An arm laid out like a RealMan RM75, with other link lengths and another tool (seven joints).
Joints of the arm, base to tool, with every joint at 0 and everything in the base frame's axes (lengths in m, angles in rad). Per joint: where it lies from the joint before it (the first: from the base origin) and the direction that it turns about. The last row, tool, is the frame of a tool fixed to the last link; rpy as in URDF.
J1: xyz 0 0 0.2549 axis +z
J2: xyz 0 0 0 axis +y
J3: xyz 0 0 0.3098 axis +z
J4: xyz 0 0 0 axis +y
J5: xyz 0 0 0.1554 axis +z
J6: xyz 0 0 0 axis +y
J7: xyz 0 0 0.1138 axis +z
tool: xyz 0.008 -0.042 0.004 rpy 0 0.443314 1.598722
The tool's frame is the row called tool.
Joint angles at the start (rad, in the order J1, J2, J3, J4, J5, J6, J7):
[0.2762 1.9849 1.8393 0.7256 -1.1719 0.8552 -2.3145]
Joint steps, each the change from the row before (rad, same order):
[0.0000 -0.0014 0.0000 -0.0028 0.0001 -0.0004 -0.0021]
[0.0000 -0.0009 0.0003 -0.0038 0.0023 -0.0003 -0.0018]
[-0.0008 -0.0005 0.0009 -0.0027 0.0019 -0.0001 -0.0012]
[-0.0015 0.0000 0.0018 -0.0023 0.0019 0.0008 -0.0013]
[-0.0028 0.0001 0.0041 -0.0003 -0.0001 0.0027 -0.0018]
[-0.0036 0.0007 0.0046 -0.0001 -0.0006 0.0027 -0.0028]
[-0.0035 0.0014 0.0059 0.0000 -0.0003 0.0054 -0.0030]
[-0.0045 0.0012 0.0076 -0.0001 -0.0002 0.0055 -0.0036]
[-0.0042 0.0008 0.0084 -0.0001 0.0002 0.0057 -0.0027]
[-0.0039 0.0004 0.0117 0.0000 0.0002 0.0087 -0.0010]
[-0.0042 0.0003 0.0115 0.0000 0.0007 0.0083 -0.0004]
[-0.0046 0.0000 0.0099 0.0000 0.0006 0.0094 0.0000]
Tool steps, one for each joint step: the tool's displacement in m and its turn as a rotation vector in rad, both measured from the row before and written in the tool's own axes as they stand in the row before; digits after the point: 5 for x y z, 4 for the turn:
[-0.00016 -0.00063 -0.00060 0.0031 -0.0005 0.0001]
[-0.00005 -0.00080 -0.00055 0.0011 -0.0016 0.0024]
[0.00011 -0.00082 -0.00067 0.0005 -0.0020 0.0027]
[0.00033 -0.00088 -0.00075 -0.0005 -0.0023 0.0030]
[0.00041 -0.00074 -0.00124 -0.0007 -0.0027 0.0011]
[0.00070 -0.00093 -0.00129 -0.0002 -0.0031 0.0009]
[0.00087 -0.00065 -0.00105 -0.0029 -0.0022 0.0005]
[0.00086 -0.00097 -0.00171 -0.0026 -0.0042 0.0011]
[0.00060 -0.00087 -0.00194 -0.0034 -0.0051 0.0016]
[0.00023 -0.00059 -0.00240 -0.0066 -0.0061 0.0023]
[0.00025 -0.00070 -0.00255 -0.0067 -0.0067 0.0032]
[0.00052 -0.00073 -0.00243 -0.0067 -0.0046 0.0029]

